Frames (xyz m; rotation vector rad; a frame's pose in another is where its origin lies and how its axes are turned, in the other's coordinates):
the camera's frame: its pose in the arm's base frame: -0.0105 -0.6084 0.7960 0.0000 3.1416 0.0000
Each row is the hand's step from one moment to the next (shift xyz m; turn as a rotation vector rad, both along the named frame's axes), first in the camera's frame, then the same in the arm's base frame.
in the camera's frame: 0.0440 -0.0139 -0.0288 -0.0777 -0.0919 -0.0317
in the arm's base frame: -0.0440 -0.0139 0.0288 0.0777 -0.0919 0.0317
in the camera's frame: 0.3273 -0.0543 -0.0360 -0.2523 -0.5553 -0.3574
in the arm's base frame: -0.3273 -0.0543 0.0360 0.2523 -0.5553 0.3574
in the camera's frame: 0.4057 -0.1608 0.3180 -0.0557 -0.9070 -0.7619
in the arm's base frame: -0.4057 -0.1608 -0.3180 0.0557 -0.9070 0.7619
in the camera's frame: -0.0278 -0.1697 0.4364 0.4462 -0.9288 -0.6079
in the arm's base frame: 0.0278 -0.1697 -0.4364 -0.4462 -0.9288 0.6079
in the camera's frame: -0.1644 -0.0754 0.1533 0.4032 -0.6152 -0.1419
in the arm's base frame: 0.1644 -0.0754 -0.1533 -0.4032 -0.6152 0.1419
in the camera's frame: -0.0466 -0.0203 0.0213 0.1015 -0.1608 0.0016
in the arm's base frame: 0.0466 -0.0203 -0.0213 -0.1015 -0.1608 -0.0016
